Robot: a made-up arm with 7 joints.
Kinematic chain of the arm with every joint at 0, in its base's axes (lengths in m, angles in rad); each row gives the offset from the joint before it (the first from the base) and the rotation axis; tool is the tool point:
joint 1: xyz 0 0 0 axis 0 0.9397 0.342
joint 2: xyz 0 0 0 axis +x
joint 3: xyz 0 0 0 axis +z
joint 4: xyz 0.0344 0 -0.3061 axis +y
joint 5: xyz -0.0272 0 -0.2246 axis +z
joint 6: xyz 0 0 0 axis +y
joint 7: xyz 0 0 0 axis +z
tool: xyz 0 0 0
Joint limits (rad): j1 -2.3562..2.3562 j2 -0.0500..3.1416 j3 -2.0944..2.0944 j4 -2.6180..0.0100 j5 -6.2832..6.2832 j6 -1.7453..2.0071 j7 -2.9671..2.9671
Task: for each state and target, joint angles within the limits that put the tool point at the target. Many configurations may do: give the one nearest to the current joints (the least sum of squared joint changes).
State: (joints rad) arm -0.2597 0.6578 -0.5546 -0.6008 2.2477 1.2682 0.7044
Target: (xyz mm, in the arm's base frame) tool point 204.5 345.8 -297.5
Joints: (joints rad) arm -0.0573 1.0467 -0.4678 -0.9627 2.2477 1.2682 0.7044
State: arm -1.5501 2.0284 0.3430 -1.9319 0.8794 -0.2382 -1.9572
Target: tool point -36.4 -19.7 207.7
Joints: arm -1.0250 2.5884 0.4493 -2.6160 0.8794 -0.2382 -1.9572
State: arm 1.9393 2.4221 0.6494 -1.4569 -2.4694 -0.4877 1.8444
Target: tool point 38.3 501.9 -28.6
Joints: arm 2.0026 1.9440 0.5760 -0.9153 -2.4694 -0.4877 1.8444
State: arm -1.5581 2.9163 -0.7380 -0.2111 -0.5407 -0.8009 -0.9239
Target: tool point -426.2 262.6 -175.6
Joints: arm -2.1178 3.1379 -0.7405 0.0078 -0.5407 -0.8009 -0.9239
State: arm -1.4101 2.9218 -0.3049 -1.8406 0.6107 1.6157 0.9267
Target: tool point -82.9 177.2 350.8
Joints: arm -1.3005 2.7470 -0.4279 -1.6935 0.6107 1.6157 0.9267
